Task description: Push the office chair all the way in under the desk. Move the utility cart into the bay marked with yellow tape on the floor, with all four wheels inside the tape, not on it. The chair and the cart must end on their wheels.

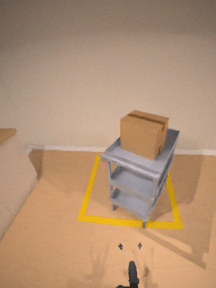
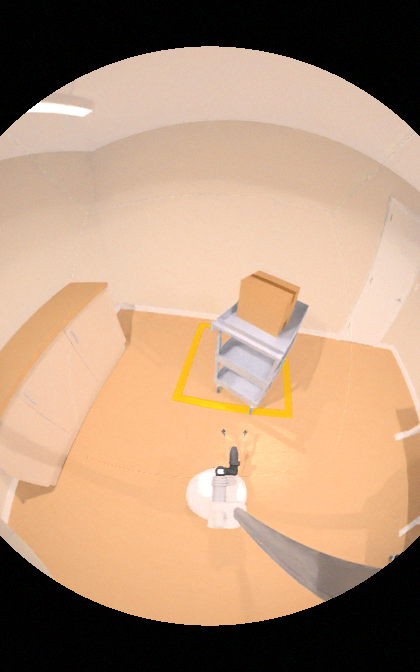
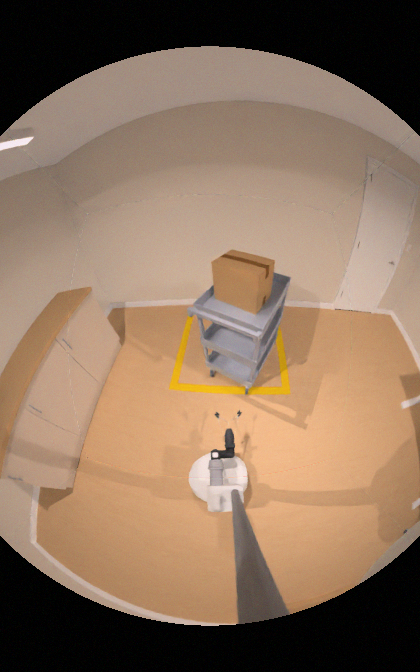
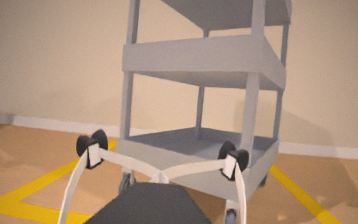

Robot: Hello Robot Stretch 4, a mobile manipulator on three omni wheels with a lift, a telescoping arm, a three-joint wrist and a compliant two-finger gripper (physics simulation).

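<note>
The grey utility cart stands upright, turned at an angle within the yellow tape. Its nearest wheel appears on the front strip. The front left wheel is inside the tape; the rear wheels are mostly hidden. My gripper is open and empty, in front of the cart and apart from it. The office chair and desk cannot be made out.
A cardboard box rests on the cart's top shelf. A cabinet stands at the left. The wall is behind the cart, a door at the right. White bars show at the right edge.
</note>
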